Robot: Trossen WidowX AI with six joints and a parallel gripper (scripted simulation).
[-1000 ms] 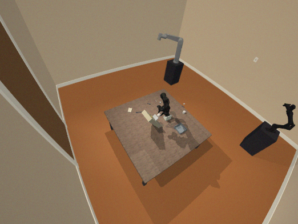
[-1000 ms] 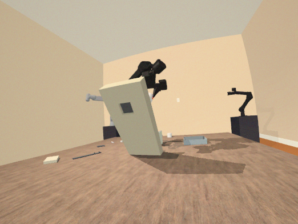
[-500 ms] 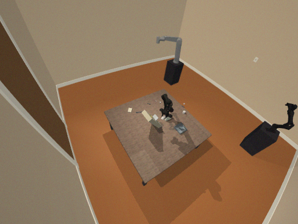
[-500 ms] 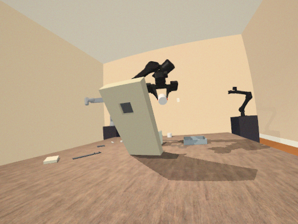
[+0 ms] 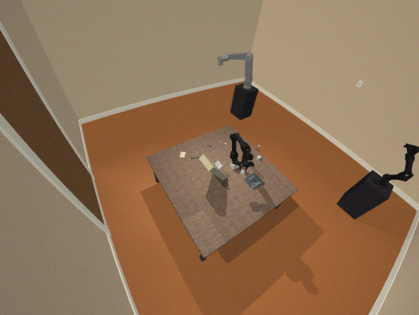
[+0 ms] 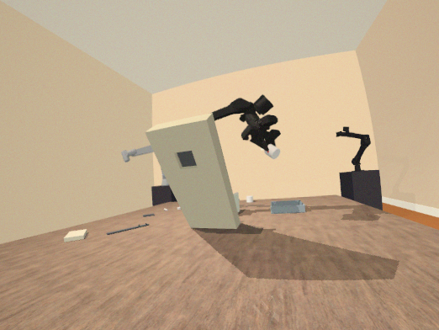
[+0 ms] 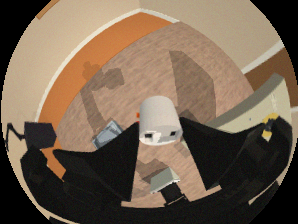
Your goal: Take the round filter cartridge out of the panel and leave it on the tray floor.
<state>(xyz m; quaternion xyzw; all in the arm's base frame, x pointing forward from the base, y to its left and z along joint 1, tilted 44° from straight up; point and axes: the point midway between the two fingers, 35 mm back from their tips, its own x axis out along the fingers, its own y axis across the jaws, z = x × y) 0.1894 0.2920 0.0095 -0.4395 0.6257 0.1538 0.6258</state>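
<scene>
My gripper tip is now 26 cm above the grey tray, 20 cm past it and 6 cm to the right of it. Round my gripper tip: round filter cartridge: right at my gripper tip; then cream block: 70 cm to the right, 26 cm below, 26 cm ahead; then cream service panel: 24 cm to the right, 16 cm ahead, 8 cm below.
</scene>
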